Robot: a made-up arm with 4 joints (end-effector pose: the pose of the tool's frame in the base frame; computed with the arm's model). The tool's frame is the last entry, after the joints. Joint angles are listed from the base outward.
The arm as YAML. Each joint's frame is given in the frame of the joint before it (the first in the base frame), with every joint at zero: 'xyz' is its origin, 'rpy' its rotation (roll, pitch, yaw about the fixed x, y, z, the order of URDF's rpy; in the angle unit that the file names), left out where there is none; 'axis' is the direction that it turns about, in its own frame. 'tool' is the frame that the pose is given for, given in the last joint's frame.
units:
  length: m
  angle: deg
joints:
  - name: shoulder
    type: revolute
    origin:
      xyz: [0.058, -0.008, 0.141]
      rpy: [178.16, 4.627, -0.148]
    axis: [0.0, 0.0, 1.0]
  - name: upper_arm
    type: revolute
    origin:
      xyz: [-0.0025, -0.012, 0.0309]
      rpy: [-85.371, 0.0, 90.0]
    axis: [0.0, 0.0, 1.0]
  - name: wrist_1
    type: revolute
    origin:
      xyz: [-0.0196, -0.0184, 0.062]
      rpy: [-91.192, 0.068, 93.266]
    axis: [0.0, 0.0, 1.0]
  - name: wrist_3
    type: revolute
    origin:
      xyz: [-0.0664, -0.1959, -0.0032]
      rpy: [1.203, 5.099, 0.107]
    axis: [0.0, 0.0, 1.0]
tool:
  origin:
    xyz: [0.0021, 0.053, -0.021]
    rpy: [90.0, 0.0, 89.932]
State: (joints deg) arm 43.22 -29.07 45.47 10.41
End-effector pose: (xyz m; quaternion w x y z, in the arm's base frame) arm -0.1043 0.1426 0.1300 0.8360 0.3588 0.3352 -0.2449
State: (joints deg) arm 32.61 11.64 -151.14 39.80
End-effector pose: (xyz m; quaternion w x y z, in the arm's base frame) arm 0.1591 -0.0660 0.1109 0.5668 -0.3414 -0.7497 0.0130
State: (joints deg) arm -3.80 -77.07 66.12 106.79
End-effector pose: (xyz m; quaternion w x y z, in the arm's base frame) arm -0.1953 -0.1320 0.1534 0.0003 0.0499 0.7925 0.6079
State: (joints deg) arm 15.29 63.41 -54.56 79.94
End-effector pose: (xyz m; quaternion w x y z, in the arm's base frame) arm -0.0703 -0.1919 0.0252 0.7866 -0.5174 0.2667 -0.2060
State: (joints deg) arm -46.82 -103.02 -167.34 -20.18
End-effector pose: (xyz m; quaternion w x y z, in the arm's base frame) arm 0.1045 0.0663 0.1043 0.2625 0.2132 -0.6313 -0.6979
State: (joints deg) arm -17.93 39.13 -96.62 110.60
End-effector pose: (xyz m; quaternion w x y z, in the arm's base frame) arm 0.1693 -0.1144 -0.0462 0.9075 -0.3945 0.0672 0.1275
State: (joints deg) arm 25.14 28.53 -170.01 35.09
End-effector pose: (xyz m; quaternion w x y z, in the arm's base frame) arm 0.1624 -0.0156 0.1560 0.4073 -0.3333 -0.8181 0.2317
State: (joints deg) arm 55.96 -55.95 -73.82 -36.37
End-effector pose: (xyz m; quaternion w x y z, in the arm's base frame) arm 0.1320 0.1238 -0.0164 0.2873 -0.1225 -0.8082 -0.4992
